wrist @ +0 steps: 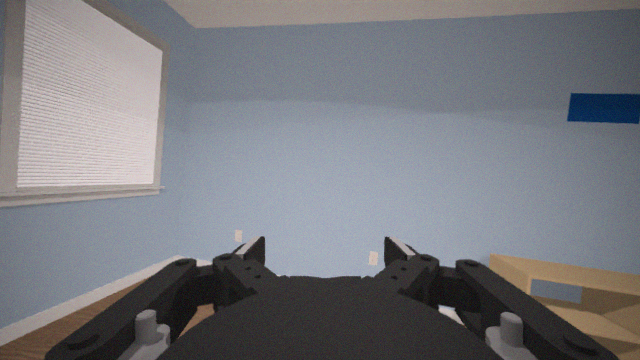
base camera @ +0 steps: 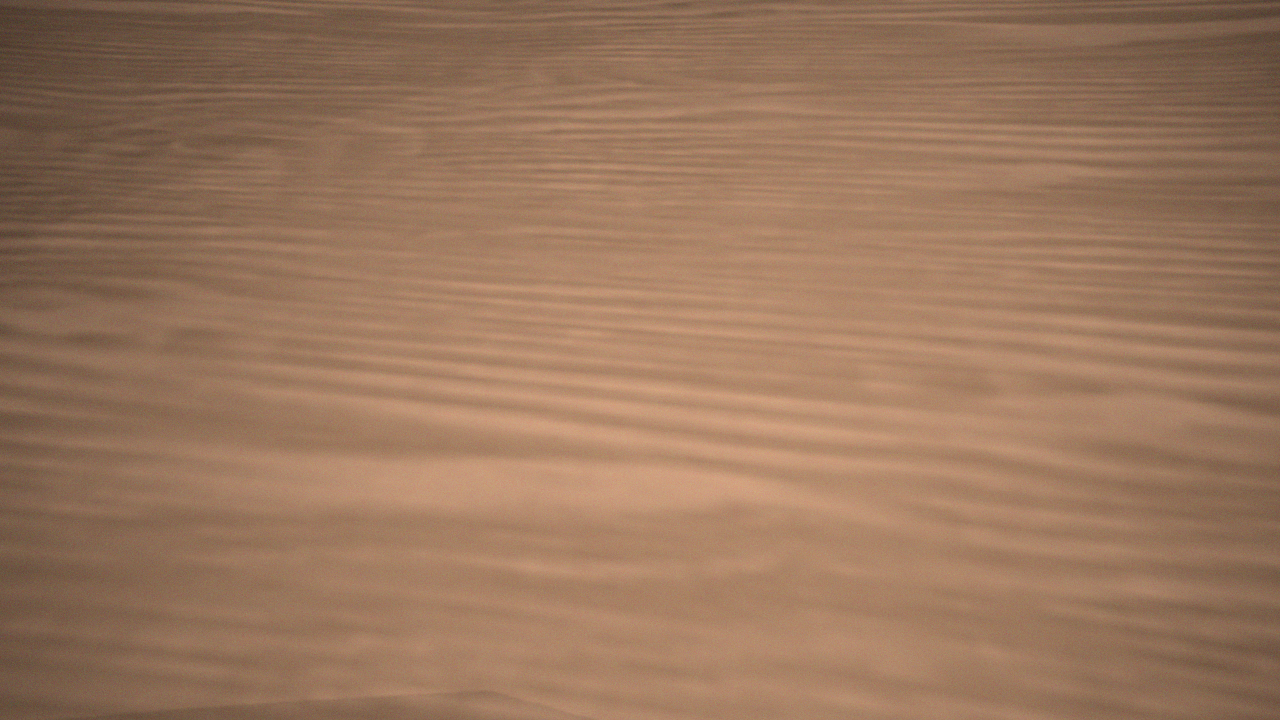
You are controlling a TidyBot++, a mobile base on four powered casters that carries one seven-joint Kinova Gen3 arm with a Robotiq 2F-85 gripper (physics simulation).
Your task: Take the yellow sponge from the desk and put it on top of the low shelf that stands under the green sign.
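Frame: origin at the arm's base, x ahead, y left, z up, level; centimetres.
Seen in the pictures: gripper, fingertip midpoint: [wrist: 324, 249].
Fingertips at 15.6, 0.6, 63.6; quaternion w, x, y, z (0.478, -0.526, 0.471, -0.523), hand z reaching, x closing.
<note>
A point is followed by its place in that frame, as x, y, z.
My gripper [wrist: 324, 249] @(15.6, 0.6, 63.6) is open and empty in the wrist view, its two fingertips wide apart in front of a blue wall. The yellow sponge, the desk, the green sign and the low shelf under it do not show in either view.
A blue sign [wrist: 603, 108] @(160.4, -191.8, 135.0) is on the wall at the right. Below it, at the lower right, stands a light wooden piece of furniture [wrist: 575, 270] @(147.0, -172.0, 21.3) with an opening. A window with blinds [wrist: 90, 100] @(141.1, 160.8, 102.6) is at the left. Wood-grain floor [base camera: 640, 358] @(46.7, 1.1, -39.7) fills the base camera view.
</note>
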